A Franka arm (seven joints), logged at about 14 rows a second.
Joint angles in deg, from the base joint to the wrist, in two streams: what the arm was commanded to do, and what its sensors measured. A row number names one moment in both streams.
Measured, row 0: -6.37, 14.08, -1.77, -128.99, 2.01, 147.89, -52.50
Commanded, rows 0 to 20: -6.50, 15.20, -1.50, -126.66, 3.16, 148.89, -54.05; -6.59, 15.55, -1.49, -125.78, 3.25, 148.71, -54.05; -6.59, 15.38, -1.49, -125.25, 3.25, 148.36, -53.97; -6.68, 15.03, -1.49, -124.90, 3.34, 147.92, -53.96; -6.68, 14.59, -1.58, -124.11, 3.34, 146.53, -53.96; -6.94, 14.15, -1.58, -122.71, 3.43, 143.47, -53.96; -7.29, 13.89, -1.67, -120.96, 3.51, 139.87, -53.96; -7.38, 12.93, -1.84, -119.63, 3.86, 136.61, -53.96; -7.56, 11.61, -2.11, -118.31, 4.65, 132.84, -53.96; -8.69, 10.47, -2.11, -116.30, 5.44, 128.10, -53.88; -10.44, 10.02, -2.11, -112.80, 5.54, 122.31, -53.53; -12.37, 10.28, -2.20, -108.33, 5.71, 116.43, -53.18; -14.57, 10.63, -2.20, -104.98, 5.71, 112.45, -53.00; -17.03, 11.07, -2.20, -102.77, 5.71, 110.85, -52.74; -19.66, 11.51, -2.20, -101.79, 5.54, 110.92, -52.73; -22.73, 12.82, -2.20, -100.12, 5.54, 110.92, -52.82; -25.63, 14.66, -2.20, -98.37, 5.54, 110.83, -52.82; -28.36, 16.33, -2.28, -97.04, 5.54, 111.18, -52.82; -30.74, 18.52, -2.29, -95.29, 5.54, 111.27, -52.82; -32.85, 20.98, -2.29, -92.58, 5.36, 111.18, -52.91; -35.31, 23.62, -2.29, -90.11, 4.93, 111.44, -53.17
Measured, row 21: -31.43, 17.17, -3.02, -97.49, 4.43, 112.31, -52.64
